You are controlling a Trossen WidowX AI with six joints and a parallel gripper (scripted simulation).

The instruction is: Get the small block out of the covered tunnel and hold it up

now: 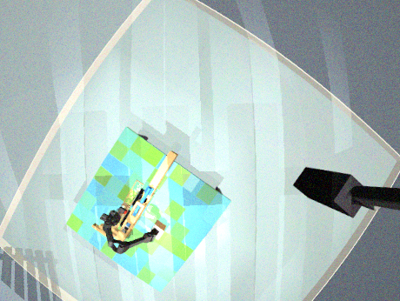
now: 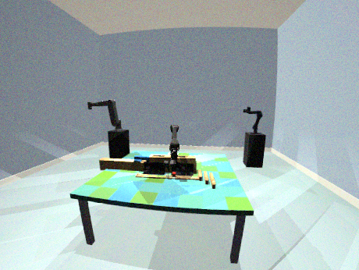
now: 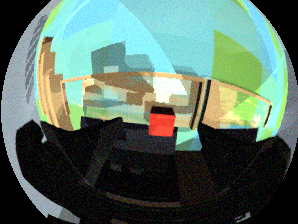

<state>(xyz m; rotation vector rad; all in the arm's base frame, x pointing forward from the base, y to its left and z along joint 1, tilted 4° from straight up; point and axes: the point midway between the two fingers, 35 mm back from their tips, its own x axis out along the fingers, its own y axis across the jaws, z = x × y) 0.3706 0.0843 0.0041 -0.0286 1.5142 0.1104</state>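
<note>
My gripper tip is 30 mm above the small red block and 10 mm past it. From my gripper tip the other things lie so: tan tunnel (280 mm to the right, 80 mm behind, 20 mm above).
</note>
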